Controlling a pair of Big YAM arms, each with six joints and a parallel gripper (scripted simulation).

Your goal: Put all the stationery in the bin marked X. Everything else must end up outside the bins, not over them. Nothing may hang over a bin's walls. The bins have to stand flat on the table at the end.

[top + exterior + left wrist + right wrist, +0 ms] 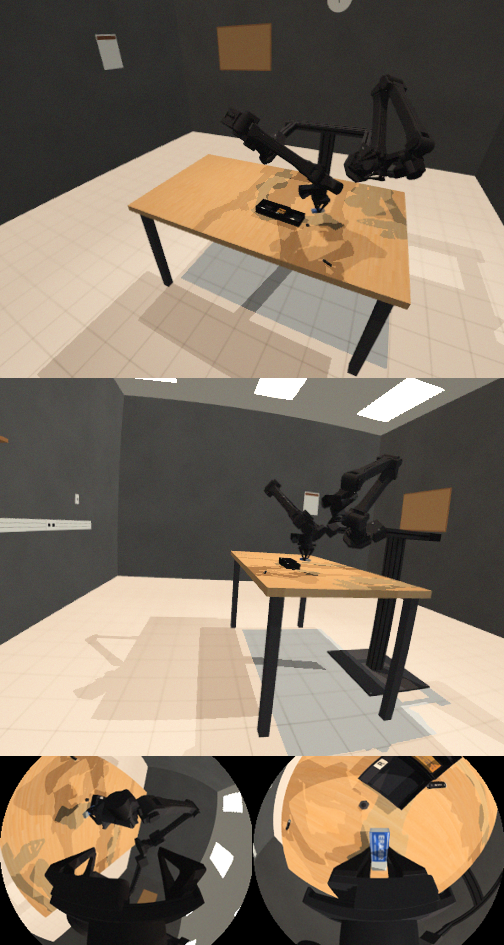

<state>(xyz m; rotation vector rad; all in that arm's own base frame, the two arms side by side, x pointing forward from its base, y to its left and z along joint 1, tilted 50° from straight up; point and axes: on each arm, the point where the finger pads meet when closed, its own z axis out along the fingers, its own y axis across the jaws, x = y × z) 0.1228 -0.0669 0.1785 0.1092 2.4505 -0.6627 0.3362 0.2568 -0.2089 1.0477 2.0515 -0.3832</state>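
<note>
The black bin unit is 190 mm to the right of my right hand, 50 mm below it and 30 mm ahead of it. The rest, counted from my right hand: orange item 190 mm to the right, 60 mm below, 20 mm ahead; then blue item right at my right hand.
</note>
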